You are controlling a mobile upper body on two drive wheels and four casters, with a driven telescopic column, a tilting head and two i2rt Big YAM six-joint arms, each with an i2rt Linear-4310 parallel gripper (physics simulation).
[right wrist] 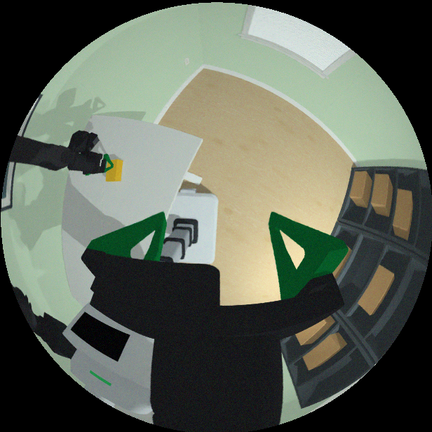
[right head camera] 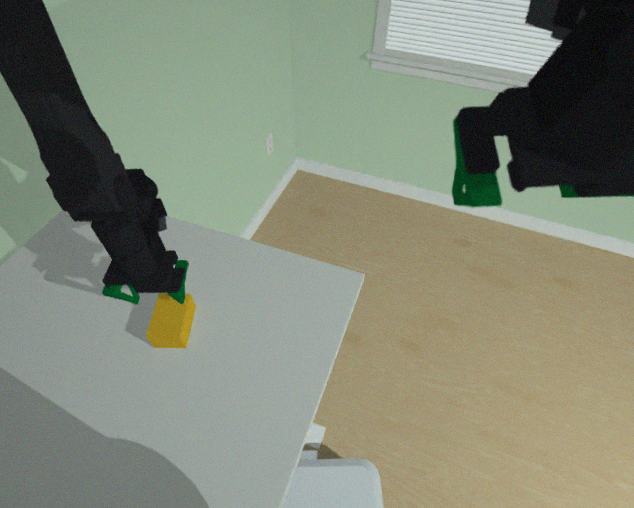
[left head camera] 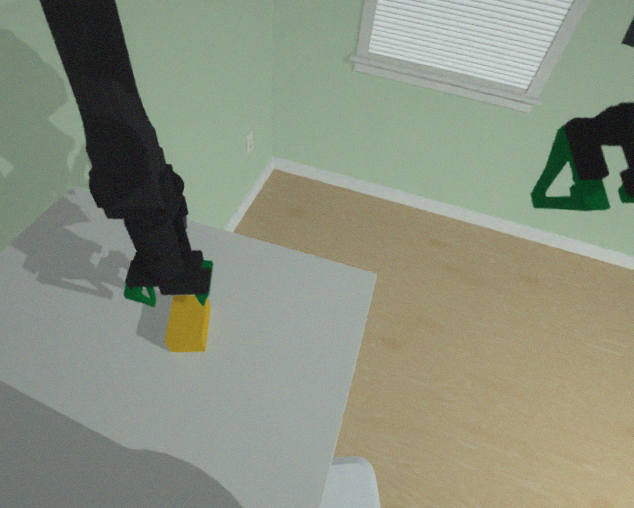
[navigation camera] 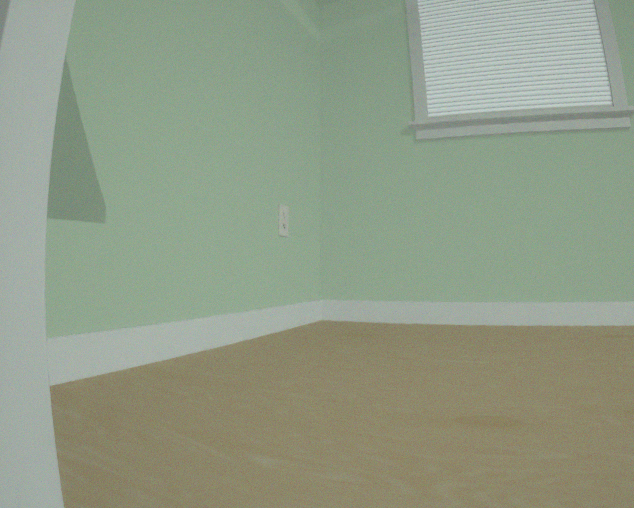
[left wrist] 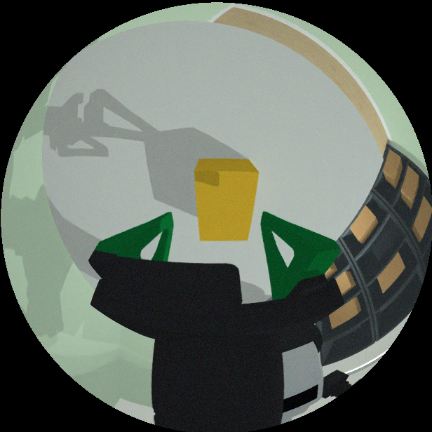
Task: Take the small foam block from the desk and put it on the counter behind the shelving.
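Observation:
The yellow foam block rests on the pale grey desk. My left gripper is open and empty at the block's far end in the head views. In the left wrist view the block shows ahead of and between its green fingertips. How high the tips are above the desk is hard to tell. My right gripper is open and empty, away to the right of the desk. I cannot make out the counter behind the shelving.
Dark shelving with several brown boxes stands at the right of the wrist views. A white rounded base is beside the desk's edge. Green walls meet beyond the wooden floor.

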